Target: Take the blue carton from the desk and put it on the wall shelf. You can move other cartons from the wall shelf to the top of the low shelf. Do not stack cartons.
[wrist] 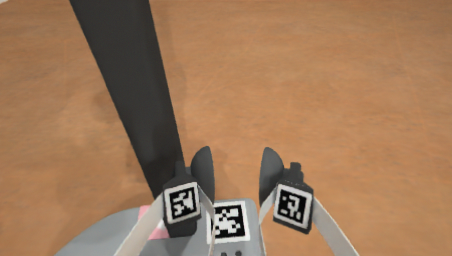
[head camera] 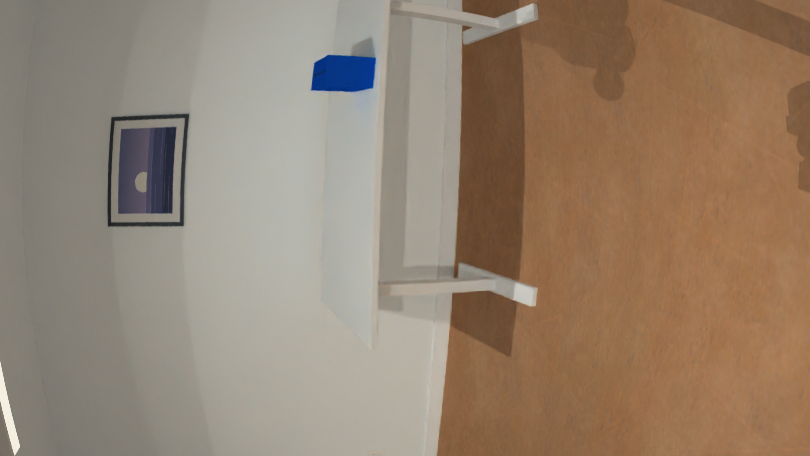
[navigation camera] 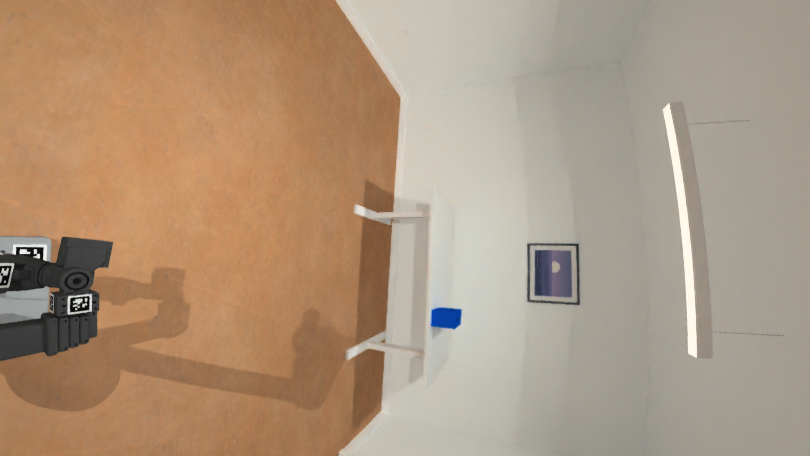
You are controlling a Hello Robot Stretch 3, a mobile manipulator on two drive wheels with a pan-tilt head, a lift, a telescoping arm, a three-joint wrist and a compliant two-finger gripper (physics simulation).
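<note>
The blue carton [head camera: 344, 73] [navigation camera: 445, 317] stands on the white desk [head camera: 350, 215] [navigation camera: 439, 254], near one end of its top. The desk is against the wall; both camera views show it turned sideways. My gripper [wrist: 236, 166] is open and empty in the wrist view, over my own base and the brown floor, far from the desk. The gripper's fingers do not show clearly in the navigation view. The wall shelf, its cartons and the low shelf do not show in these views.
A framed picture [head camera: 147, 169] [navigation camera: 553, 273] hangs on the wall above the desk. The desk's legs [head camera: 524, 291] [navigation camera: 368, 213] reach out over the floor. A lamp [navigation camera: 688, 226] hangs from the ceiling. My dark mast [wrist: 130, 90] stands beside the gripper.
</note>
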